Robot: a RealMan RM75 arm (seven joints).
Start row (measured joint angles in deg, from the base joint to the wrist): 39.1, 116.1, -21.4, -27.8, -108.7, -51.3, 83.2
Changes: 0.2, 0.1, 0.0, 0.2, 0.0, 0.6, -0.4; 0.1, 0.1, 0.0, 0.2, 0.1, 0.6, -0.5; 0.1, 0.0, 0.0, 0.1, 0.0, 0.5, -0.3; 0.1, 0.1, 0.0, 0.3, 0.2, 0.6, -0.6; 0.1, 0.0, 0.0, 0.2, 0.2, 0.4, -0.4; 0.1, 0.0, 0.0, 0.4, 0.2, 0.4, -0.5; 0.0, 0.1, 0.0, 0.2, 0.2, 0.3, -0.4; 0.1, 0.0, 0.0, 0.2, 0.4, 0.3, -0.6
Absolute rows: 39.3, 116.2, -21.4, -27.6, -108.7, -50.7, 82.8; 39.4, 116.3, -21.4, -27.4, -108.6, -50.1, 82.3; 39.5, 116.3, -21.4, -27.3, -108.6, -49.6, 82.0; 39.6, 116.4, -21.4, -27.0, -108.4, -49.0, 81.4; 39.7, 116.4, -21.4, -26.8, -108.2, -48.6, 81.0; 39.8, 116.4, -21.4, -26.4, -108.0, -48.2, 80.5; 39.8, 116.5, -21.4, -26.2, -107.8, -47.9, 80.1; 39.9, 116.5, -21.4, -26.0, -107.4, -47.6, 79.5
